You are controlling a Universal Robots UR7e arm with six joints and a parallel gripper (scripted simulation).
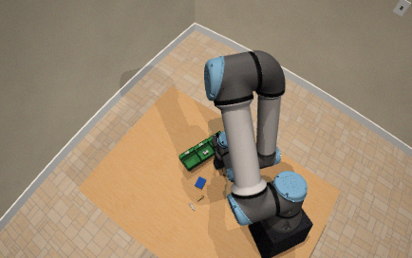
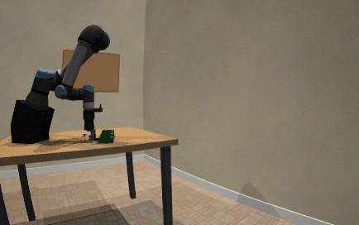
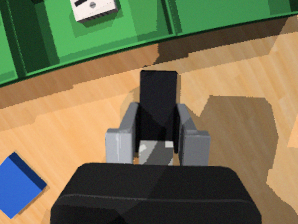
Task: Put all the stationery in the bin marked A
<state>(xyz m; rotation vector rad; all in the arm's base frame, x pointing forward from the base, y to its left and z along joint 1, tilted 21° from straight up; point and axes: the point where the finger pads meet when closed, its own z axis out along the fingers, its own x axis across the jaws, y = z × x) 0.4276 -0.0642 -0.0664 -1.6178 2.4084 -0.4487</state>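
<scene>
The green bin lies 9 cm ahead of my hand and 1 cm to the left of it. Round my hand: blue pad 1 cm behind, 14 cm to the left, 1 cm below; black block 1 cm behind, 1 cm below; brass screw 7 cm behind, 18 cm to the left, 1 cm below.
</scene>
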